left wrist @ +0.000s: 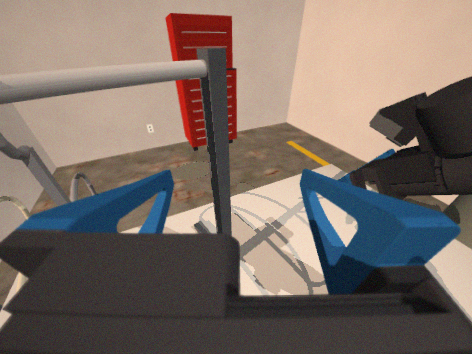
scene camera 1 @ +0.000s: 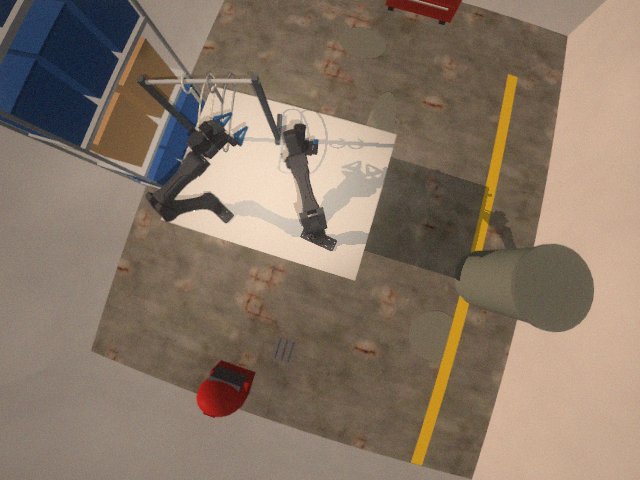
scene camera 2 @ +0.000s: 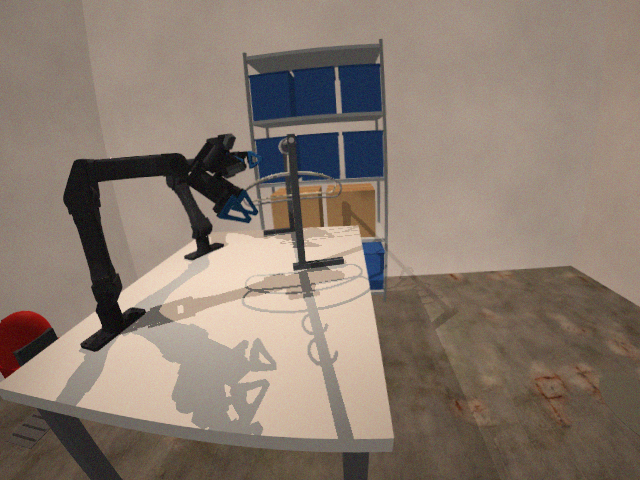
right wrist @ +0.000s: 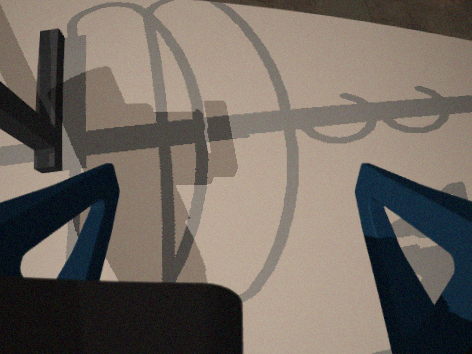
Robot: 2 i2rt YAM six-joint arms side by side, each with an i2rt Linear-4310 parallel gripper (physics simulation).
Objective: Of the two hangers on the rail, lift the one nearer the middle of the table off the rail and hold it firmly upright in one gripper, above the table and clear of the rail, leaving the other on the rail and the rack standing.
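The grey hanger [scene camera 1: 209,78] [left wrist: 79,175], nearer the table's middle, and the cream hanger [scene camera 1: 182,85] [left wrist: 10,199] both hang from the rail [scene camera 1: 233,81] [left wrist: 110,81]. They overlap in scene camera 2. The rack stands, its dark post [scene camera 1: 265,108] [scene camera 2: 296,206] [left wrist: 218,145] upright. My left gripper [scene camera 1: 232,127] [scene camera 2: 254,158] [left wrist: 236,176] is open and empty, below rail height, on the arm side of the hangers. My right gripper [scene camera 2: 253,216] [right wrist: 237,177] is open and empty, pointing down above the table beside the post; the arm mostly hides it in scene camera 1.
The rack's dark foot [scene camera 2: 323,262] [right wrist: 50,100] rests on the white table [scene camera 1: 330,263] [scene camera 2: 356,413]. Shadows of the arms and hangers cross the table top. Storage shelving [scene camera 2: 383,155] with blue bins stands beyond the table. A red cabinet [left wrist: 200,37] stands farther off.
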